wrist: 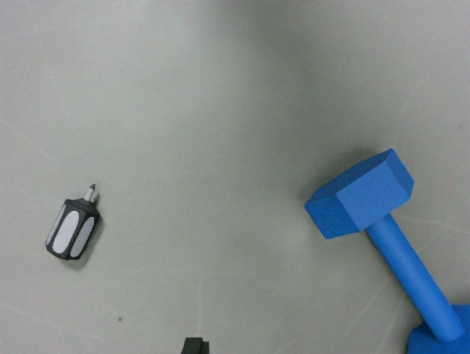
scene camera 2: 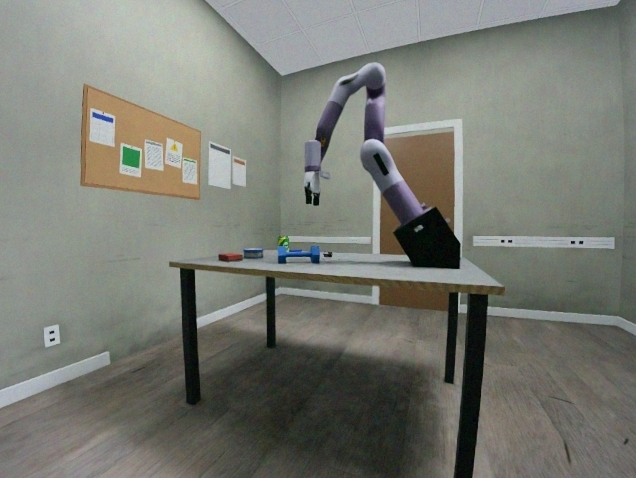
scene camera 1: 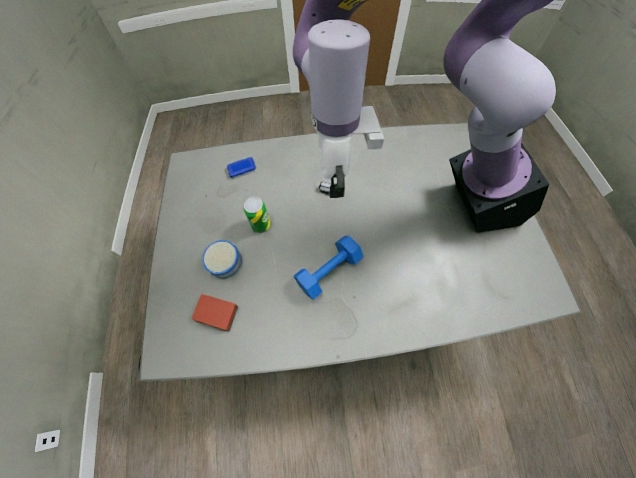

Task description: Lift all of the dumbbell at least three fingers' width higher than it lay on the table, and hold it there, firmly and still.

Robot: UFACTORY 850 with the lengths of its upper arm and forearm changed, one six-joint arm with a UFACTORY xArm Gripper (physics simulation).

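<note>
A blue dumbbell [scene camera 1: 329, 266] [scene camera 2: 299, 253] [wrist: 414, 278] with hexagonal heads lies on the table, its bar slanting from the robot-side back to the front left in scene camera 1. In the wrist view it is at the right, its far head cut off by the frame's lower right corner. My gripper [scene camera 1: 337, 191] [scene camera 2: 312, 199] points down, high above the table. Its fingers look apart in scene camera 2, with nothing held between them. It is clear of the dumbbell. One dark fingertip shows at the bottom edge of the wrist view; the other does not show there.
A short screwdriver [scene camera 1: 324, 187] [wrist: 72, 227] lies behind the dumbbell. A green can [scene camera 1: 257, 214], a round blue-rimmed tin [scene camera 1: 221, 258], a red box [scene camera 1: 214, 312] and a blue case [scene camera 1: 241, 167] are left of it. The black robot base [scene camera 1: 506, 210] [scene camera 2: 430, 239] stands at the right.
</note>
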